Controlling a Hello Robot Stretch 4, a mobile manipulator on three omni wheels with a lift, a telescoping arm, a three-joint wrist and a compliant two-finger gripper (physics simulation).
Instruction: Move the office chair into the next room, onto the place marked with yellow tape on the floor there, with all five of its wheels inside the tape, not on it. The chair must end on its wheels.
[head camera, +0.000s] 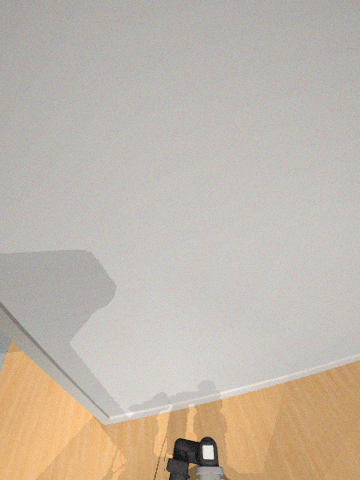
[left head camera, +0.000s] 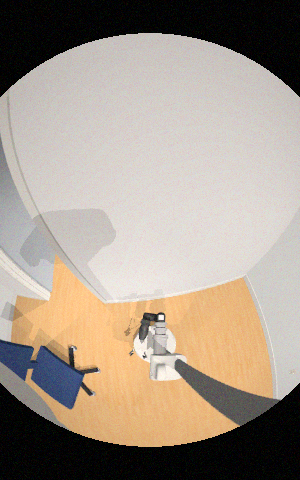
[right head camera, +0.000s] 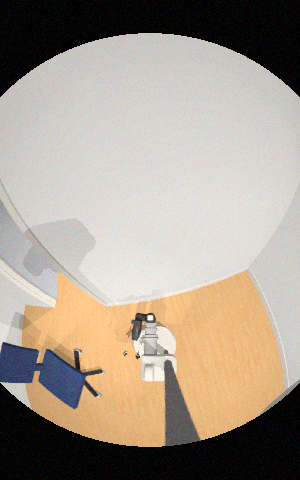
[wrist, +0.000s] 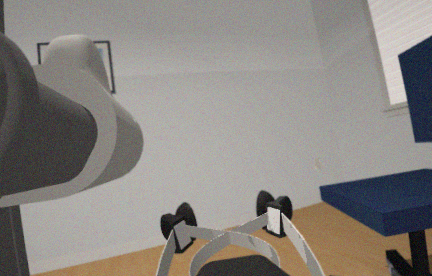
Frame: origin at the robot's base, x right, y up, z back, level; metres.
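Where they show: gripper, fingertip midpoint: (left head camera: 136, 357) (right head camera: 130, 357) (wrist: 225, 211).
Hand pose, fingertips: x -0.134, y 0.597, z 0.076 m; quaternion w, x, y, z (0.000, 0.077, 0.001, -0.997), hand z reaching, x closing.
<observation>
After its pixels a point has its place.
The office chair has a blue seat (left head camera: 57, 375) @(x -0.799, y 0.442, z 0.492 m) (right head camera: 62, 378) @(x -0.788, y 0.442, z 0.511 m) (wrist: 380, 200) @(x -0.652, y 0.442, z 0.472 m), a blue backrest (left head camera: 16, 358) @(x -1.032, y 0.727, z 0.434 m) (right head camera: 19, 363) @(x -1.040, y 0.756, z 0.471 m) (wrist: 420, 95) @(x -1.079, y 0.753, z 0.644 m) and black legs on castors. It stands upright on the wood floor at the left of both side head views and at the right of the wrist view. Three castors show; the others are hidden. My gripper (left head camera: 138, 354) @(x -0.134, y 0.597, z 0.076 m) (right head camera: 132, 355) @(x -0.134, y 0.597, z 0.076 m) (wrist: 225, 211) @(x -0.134, y 0.597, z 0.076 m) is open and empty, beside my base and apart from the chair, with floor between them. The yellow tape does not show in these views.
A large pale wall (head camera: 200, 200) @(x 0.019, y 1.334, z -0.559 m) (left head camera: 165, 175) @(x -0.035, y 1.368, z -0.549 m) (right head camera: 160, 175) @(x 0.094, y 1.355, z -0.574 m) stands close ahead. Its left end borders an opening where floor (left head camera: 67, 282) @(x -1.248, y -0.028, z -0.608 m) (right head camera: 70, 290) @(x -1.249, y -0.028, z -0.582 m) continues. Another wall (left head camera: 287, 300) @(x 1.506, y 0.543, z -0.145 m) is at the right. A picture frame (wrist: 113, 75) @(x 0.327, y 1.406, z 1.953 m) and window blind (wrist: 405, 40) @(x -2.022, y 1.310, z 1.454 m) show in the wrist view.
</observation>
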